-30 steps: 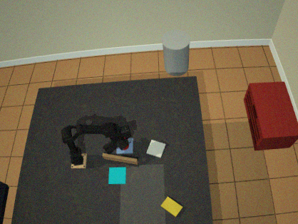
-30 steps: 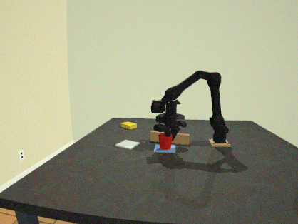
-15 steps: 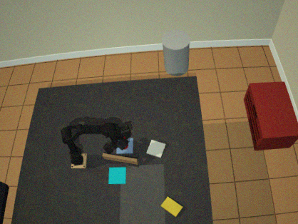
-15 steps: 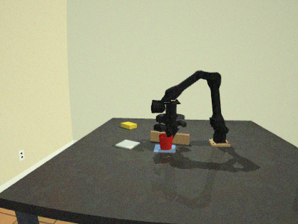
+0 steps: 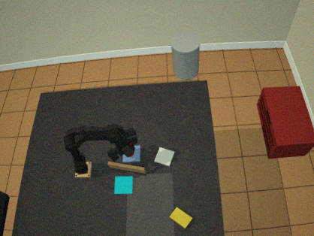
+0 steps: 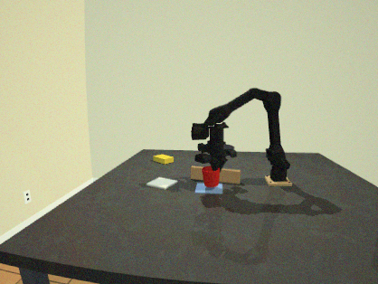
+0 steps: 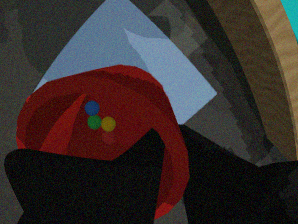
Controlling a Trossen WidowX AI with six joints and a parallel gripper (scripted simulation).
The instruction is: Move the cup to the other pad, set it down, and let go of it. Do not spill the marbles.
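Right now the cyan pad is 40 mm behind my gripper tip, 180 mm to the right of it and 60 mm below it. Round my gripper tip: red cup 30 mm ahead, 20 mm to the left; then light blue pad 30 mm ahead, 20 mm to the left, 60 mm below; then wooden bar 80 mm to the right, 30 mm below.
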